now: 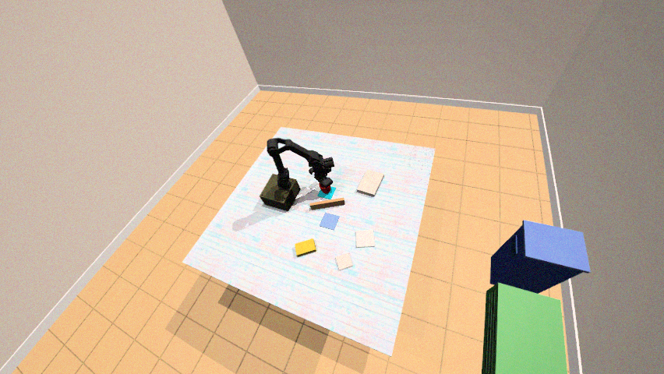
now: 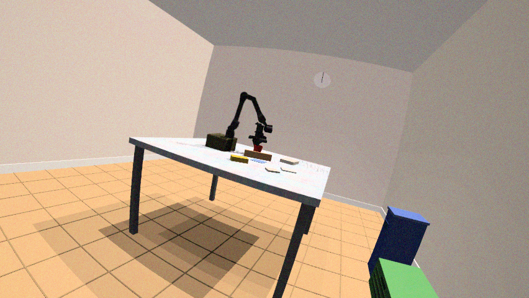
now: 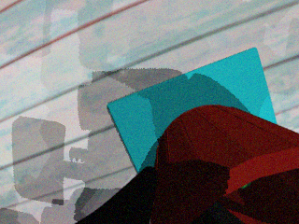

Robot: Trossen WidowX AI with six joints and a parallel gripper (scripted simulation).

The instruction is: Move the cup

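My gripper tip is 6 cm above the cyan pad, 2 cm to the left of it and 2 cm short of it. The rest, counted from my gripper tip: light blue pad 23 cm to the right, 10 cm ahead, 6 cm below; brown bar 13 cm to the right, 6 cm ahead, 4 cm below; red cup 2 cm to the right, 2 cm ahead.
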